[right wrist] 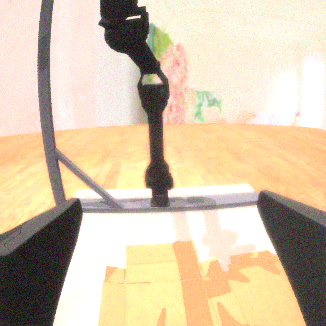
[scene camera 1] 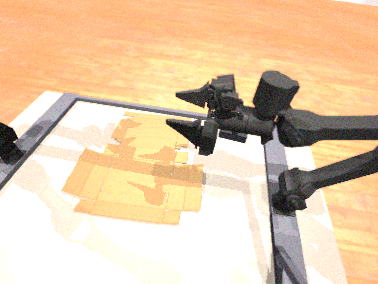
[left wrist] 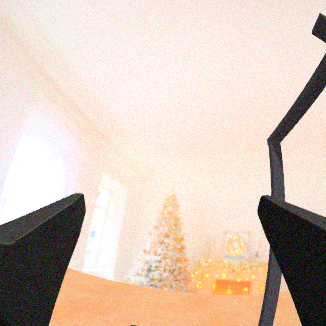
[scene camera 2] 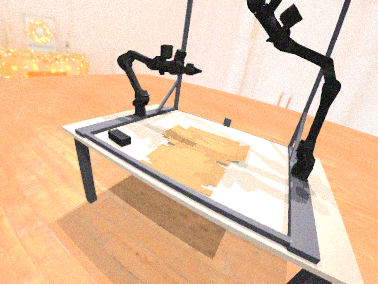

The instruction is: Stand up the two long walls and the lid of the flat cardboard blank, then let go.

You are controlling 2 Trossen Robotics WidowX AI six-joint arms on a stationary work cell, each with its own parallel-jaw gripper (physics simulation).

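Places are measured from the left arm's base along level axes (x ahead, y left, z up), in metres.
Pixels of known places: left gripper, fingertip midpoint: [left wrist: 175,204]; right gripper, fingertip midpoint: [right wrist: 171,204] [scene camera 1: 170,106] [scene camera 2: 197,70]; left arm's base at its link origin: [right wrist: 159,201] [scene camera 1: 12,156] [scene camera 2: 299,175]; right arm's base at its link origin: [scene camera 1: 283,205] [scene camera 2: 139,114].
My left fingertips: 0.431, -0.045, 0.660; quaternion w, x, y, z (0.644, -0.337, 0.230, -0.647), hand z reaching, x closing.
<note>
For each thing: its top centre in the pictures, then the offset to it from my left fingertips, as dx, dy, dz. "pt": a spot on its surface instead.
- black block at its top centre: [scene camera 1: 234,130] [scene camera 2: 119,133] +0.322, +0.334, -0.644
- small dark part at a spot on its surface: [scene camera 2: 227,121] pt +0.025, -0.312, -0.642
The flat cardboard blank [scene camera 1: 112,185] [scene camera 2: 187,162] [right wrist: 150,262] lies on the white table top, its panels and flaps spread out, with arm shadows across it. No wall or lid stands upright. My right gripper [scene camera 1: 171,107] [scene camera 2: 200,70] is open and empty, high above the table; in scene camera 1 its tips show above the blank's far part. My left gripper [left wrist: 175,204] is open and empty, with the room ahead between its fingers. In scene camera 2 the left arm [scene camera 2: 305,56] reaches up to the top edge, where its gripper is cut off.
A black block [scene camera 2: 119,137] [scene camera 1: 233,137] lies on the table; the right gripper partly hides it in scene camera 1. A dark frame [scene camera 2: 200,195] [scene camera 1: 295,235] borders the table, with upright posts [scene camera 2: 184,45] behind. A small dark part [scene camera 2: 227,121] stands at the table's back edge.
</note>
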